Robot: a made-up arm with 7 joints.
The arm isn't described. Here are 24 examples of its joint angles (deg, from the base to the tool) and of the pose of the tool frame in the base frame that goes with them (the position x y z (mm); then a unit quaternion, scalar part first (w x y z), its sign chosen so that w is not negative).
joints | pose
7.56 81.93 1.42 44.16 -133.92 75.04 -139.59 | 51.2 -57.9 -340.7 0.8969 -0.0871 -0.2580 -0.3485
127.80 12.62 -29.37 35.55 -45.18 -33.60 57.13 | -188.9 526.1 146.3 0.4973 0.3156 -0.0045 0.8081
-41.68 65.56 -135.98 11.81 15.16 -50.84 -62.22 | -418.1 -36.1 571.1 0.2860 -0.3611 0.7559 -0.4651
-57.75 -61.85 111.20 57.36 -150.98 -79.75 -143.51 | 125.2 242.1 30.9 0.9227 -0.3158 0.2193 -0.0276
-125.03 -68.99 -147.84 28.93 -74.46 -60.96 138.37 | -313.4 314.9 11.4 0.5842 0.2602 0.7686 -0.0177
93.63 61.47 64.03 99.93 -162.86 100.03 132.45 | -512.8 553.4 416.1 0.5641 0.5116 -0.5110 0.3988
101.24 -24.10 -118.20 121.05 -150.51 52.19 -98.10 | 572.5 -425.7 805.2 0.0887 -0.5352 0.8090 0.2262
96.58 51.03 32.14 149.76 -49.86 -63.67 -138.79 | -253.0 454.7 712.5 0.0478 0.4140 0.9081 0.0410
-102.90 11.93 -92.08 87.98 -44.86 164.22 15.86 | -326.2 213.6 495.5 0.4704 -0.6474 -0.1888 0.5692
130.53 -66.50 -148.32 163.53 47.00 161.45 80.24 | 517.7 -197.0 289.1 0.6000 0.4786 0.5796 -0.2739
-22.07 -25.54 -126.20 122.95 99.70 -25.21 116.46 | -723.4 -146.1 539.7 0.5480 -0.1849 0.7315 -0.3611
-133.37 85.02 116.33 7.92 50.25 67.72 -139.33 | 281.9 232.8 449.2 0.1928 0.2692 -0.6659 0.6685
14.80 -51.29 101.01 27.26 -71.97 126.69 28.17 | 43.5 372.0 338.2 0.3208 -0.8872 -0.3294 -0.0370
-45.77 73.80 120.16 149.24 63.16 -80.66 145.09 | 510.1 -215.5 415.9 0.9461 -0.2019 -0.0623 0.2452
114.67 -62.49 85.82 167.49 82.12 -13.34 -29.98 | 113.1 -655.7 751.8 0.5313 -0.7584 -0.3251 -0.1922
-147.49 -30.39 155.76 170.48 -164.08 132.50 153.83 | 138.9 199.7 860.9 0.4905 0.0816 0.8021 0.3309
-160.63 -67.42 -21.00 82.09 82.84 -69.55 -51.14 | -20.7 332.1 701.5 0.5995 0.7388 0.1671 0.2584
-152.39 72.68 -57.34 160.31 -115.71 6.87 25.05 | -797.9 -280.5 298.8 0.5052 -0.1374 0.8377 -0.1552
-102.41 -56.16 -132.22 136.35 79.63 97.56 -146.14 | -384.8 630.6 499.2 0.4126 -0.6759 0.3866 -0.4728
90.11 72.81 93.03 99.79 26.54 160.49 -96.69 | -370.9 71.3 457.3 0.8341 -0.2891 -0.4688 0.0294
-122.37 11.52 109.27 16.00 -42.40 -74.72 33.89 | 456.3 42.2 340.6 0.7394 0.3024 -0.5739 0.1803
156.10 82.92 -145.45 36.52 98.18 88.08 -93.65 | 371.1 348.6 527.6 0.4972 0.0442 -0.3718 0.7827
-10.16 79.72 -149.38 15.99 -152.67 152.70 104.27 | -110.1 -246.2 694.9 0.4074 0.6727 -0.5642 -0.2516
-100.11 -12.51 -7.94 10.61 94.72 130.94 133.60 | 184.6 -272.5 226.2 0.4496 -0.6795 -0.5303 0.2341
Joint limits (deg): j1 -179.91..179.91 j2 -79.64..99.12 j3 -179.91..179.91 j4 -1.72..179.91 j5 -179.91..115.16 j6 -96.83..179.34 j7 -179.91..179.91
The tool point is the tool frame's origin. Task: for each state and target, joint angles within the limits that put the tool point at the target. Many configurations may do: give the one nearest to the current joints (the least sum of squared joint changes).
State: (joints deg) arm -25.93 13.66 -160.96 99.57 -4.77 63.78 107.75
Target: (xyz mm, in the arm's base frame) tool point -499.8 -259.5 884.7
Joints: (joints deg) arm -13.18 21.75 -146.26 111.18 -4.07 54.33 106.60
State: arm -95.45 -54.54 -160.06 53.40 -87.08 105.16 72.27
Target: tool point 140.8 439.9 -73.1
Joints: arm -99.84 -45.09 -166.77 54.07 -85.21 112.55 72.80
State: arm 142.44 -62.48 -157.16 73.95 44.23 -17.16 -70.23
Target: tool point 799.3 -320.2 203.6
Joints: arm 143.82 -55.63 -154.62 120.21 30.84 8.56 -65.74
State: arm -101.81 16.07 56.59 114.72 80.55 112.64 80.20
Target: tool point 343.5 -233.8 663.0
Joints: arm -112.81 18.26 56.78 129.47 84.10 151.40 83.30
